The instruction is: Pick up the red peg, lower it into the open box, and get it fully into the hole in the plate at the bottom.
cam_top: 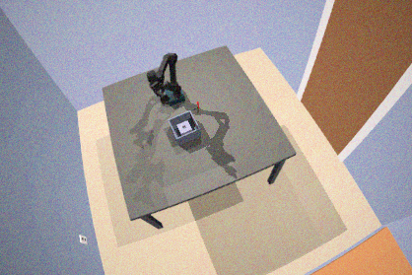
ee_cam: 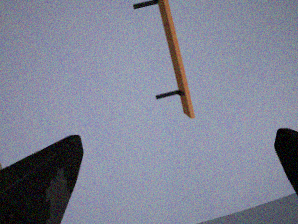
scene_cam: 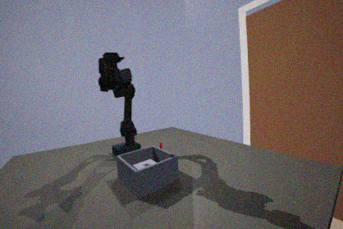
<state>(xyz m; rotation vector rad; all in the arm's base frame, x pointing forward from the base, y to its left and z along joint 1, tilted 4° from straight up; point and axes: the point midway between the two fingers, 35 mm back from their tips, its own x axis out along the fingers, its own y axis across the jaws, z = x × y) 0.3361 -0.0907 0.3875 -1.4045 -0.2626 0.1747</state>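
Right now my gripper tip is 420 mm above the red peg, 230 mm to the right of it and 190 mm past it. Round my gripper tip: plate 410 mm below, 70 mm to the left, 20 mm behind; grey box 430 mm below, 70 mm to the left, 20 mm behind.
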